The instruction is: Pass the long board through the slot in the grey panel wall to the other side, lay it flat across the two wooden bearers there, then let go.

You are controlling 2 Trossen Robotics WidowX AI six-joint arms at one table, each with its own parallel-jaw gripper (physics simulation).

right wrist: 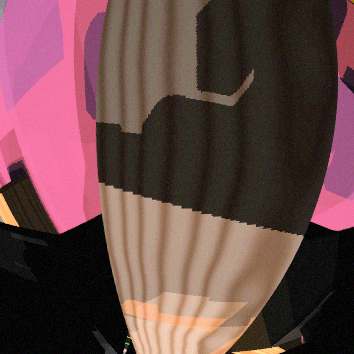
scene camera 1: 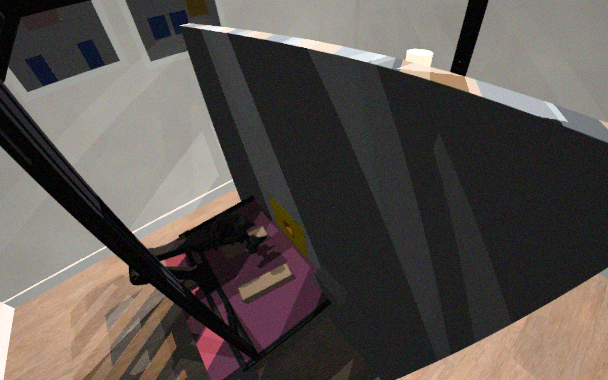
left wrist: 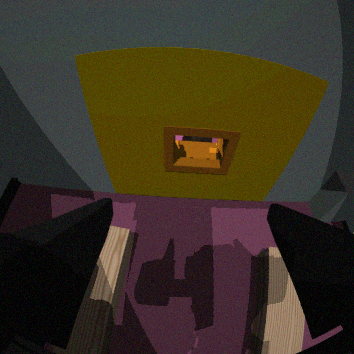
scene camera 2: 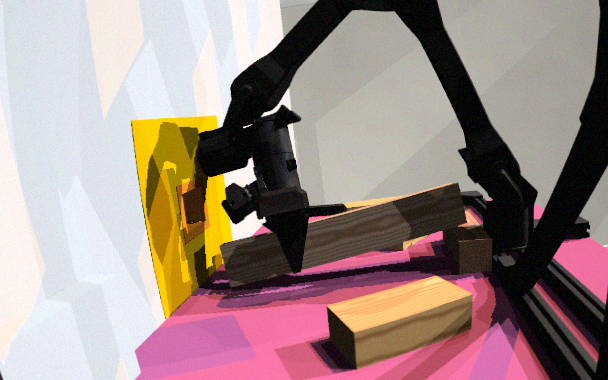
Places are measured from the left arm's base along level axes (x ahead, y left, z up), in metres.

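Pixels of known places: left gripper, fingertip midpoint: (scene camera 1: 261, 230) (left wrist: 194, 210); right gripper, fingertip midpoint: (scene camera 2: 297, 272); left arm's base at its link origin: (scene camera 1: 210, 285); right arm's base at its link origin: (scene camera 2: 509, 244).
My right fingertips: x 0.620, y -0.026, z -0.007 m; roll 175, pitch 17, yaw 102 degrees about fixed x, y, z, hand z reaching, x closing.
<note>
For each thing: its top centre in the pictures, then the offset to it from my right fingertips. "pt": a spot on its surface instead. Level surfaces: height alone.
- dark-ended wooden block at its top centre: (scene camera 2: 464, 224) 0.032 m up, 0.235 m ahead, 0.062 m left
- orange-framed slot at a spot on its surface: (left wrist: 170, 150) pt 0.096 m up, 0.190 m back, 0.041 m left
- pale wooden block at its top centre: (scene camera 2: 400, 300) (right wrist: 19, 238) 0.026 m up, 0.131 m ahead, 0.168 m right
- pink mat at its surface level: 0.012 m down
- Pale wood at its top centre: (scene camera 2: 410, 209) 0.035 m up, 0.164 m ahead, 0.174 m left
The long board (scene camera 2: 370, 232) (right wrist: 210, 150) slopes in scene camera 2, its near-wall end low by the mat and its far end raised above a dark-ended wooden block (scene camera 2: 475, 255). My right gripper (scene camera 2: 320, 237) (right wrist: 191, 197) is closed on the board, one finger on each side. My left gripper (scene camera 1: 263, 249) (left wrist: 194, 210) is open and empty on the other side of the grey panel wall (scene camera 1: 360, 200) (left wrist: 40, 45). Two wooden bearers lie below it, one (scene camera 1: 265, 282) (left wrist: 282, 300) and another (scene camera 1: 258, 231) (left wrist: 115, 255). The orange-framed slot (scene camera 2: 182, 215) (left wrist: 170, 150) sits in a yellow plate (scene camera 1: 300, 242) (scene camera 2: 150, 150) (left wrist: 125, 90).
A pale wooden block (scene camera 2: 400, 320) lies on the pink mat (scene camera 2: 200, 350) in front of the board. Pale wood (scene camera 2: 412, 242) shows partly behind the board. Black rails (scene camera 2: 545, 320) run along the mat's right side in scene camera 2. A black post (scene camera 1: 100, 215) crosses scene camera 1.
</note>
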